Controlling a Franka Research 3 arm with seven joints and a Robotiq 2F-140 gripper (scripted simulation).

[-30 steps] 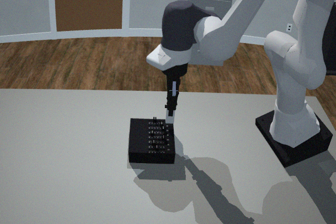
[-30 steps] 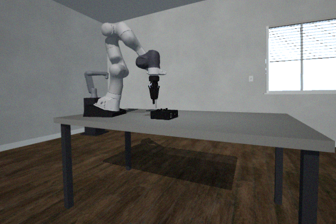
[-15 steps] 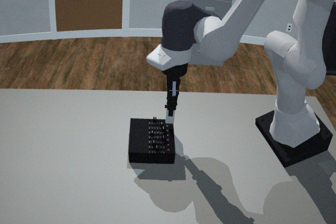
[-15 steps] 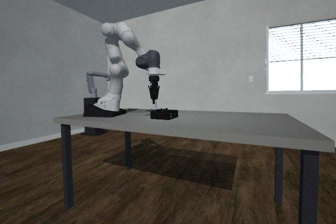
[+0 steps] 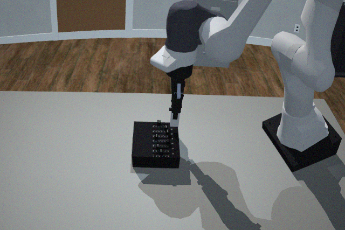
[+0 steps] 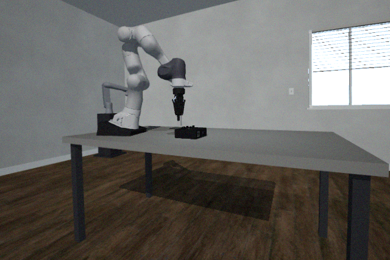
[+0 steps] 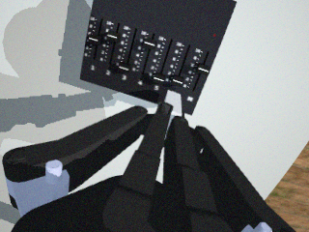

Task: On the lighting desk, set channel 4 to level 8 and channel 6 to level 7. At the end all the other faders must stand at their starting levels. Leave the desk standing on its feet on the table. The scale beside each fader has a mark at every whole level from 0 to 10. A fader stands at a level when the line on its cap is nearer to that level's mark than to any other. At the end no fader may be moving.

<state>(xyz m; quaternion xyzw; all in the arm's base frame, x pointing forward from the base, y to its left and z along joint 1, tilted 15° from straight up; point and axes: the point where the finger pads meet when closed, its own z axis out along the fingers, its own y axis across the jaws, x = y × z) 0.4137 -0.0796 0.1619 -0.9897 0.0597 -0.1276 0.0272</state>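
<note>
My gripper is now 40 mm short of the fader cap, 40 mm above it and 30 mm to the left of it.
</note>
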